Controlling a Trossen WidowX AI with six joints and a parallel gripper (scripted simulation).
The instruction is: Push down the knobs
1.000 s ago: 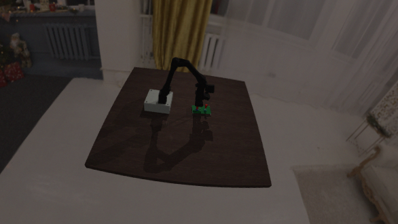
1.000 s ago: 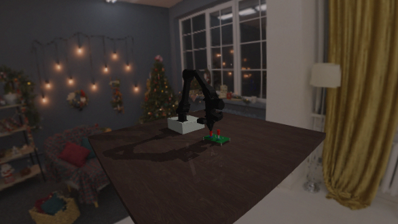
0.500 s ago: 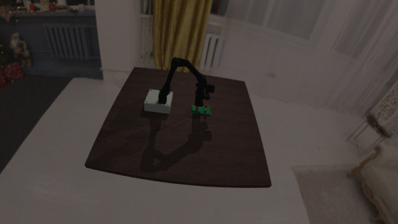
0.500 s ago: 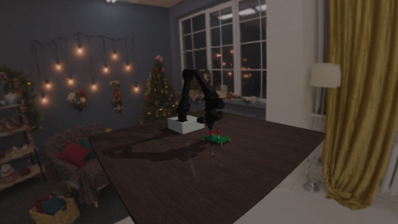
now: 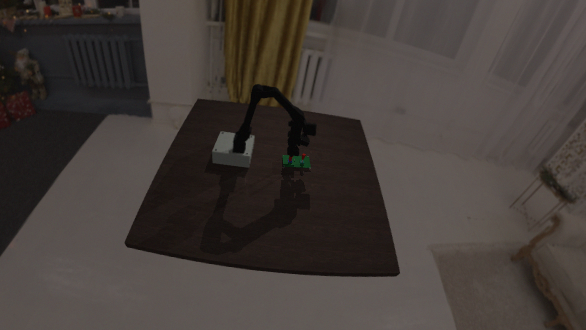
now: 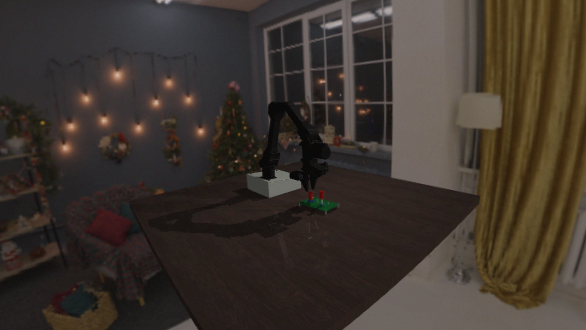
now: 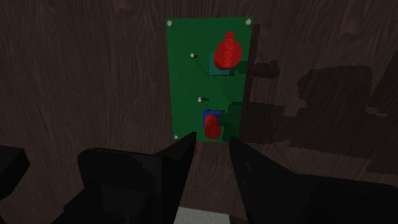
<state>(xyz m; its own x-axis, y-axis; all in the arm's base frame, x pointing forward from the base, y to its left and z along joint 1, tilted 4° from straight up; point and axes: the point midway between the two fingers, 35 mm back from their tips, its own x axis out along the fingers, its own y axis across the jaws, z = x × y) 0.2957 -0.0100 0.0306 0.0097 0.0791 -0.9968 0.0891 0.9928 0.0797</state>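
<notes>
My gripper tip is 70 mm short of the knob and 10 mm to the left of it.
</notes>
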